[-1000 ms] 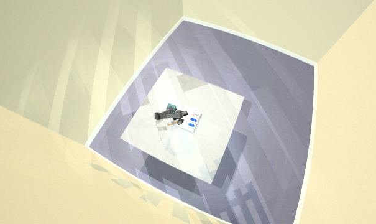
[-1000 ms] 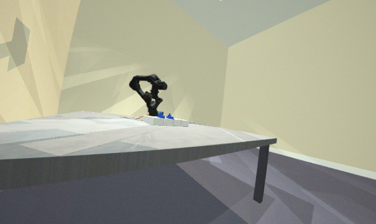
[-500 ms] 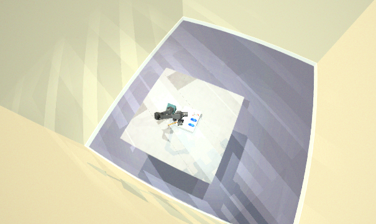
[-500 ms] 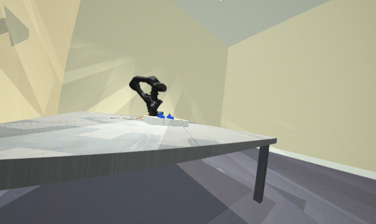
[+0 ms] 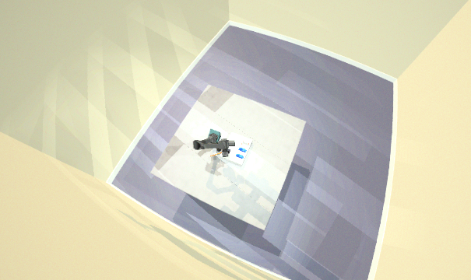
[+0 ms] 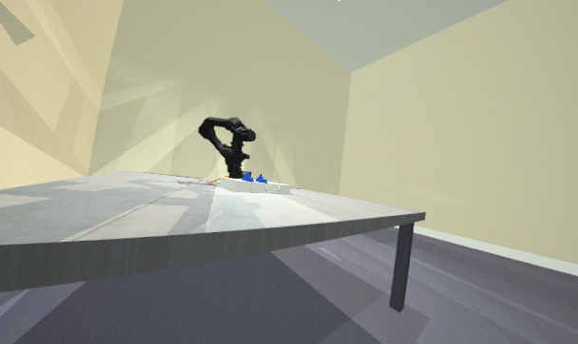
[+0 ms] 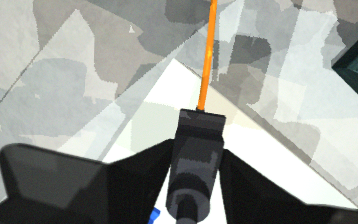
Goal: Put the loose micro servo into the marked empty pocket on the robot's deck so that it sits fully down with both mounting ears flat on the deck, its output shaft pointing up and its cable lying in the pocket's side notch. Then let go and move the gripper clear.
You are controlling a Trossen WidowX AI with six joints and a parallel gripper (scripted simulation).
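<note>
My gripper tip is now 10 cm to the right of the deck, 7 cm above it and 3 cm short of it.
</note>
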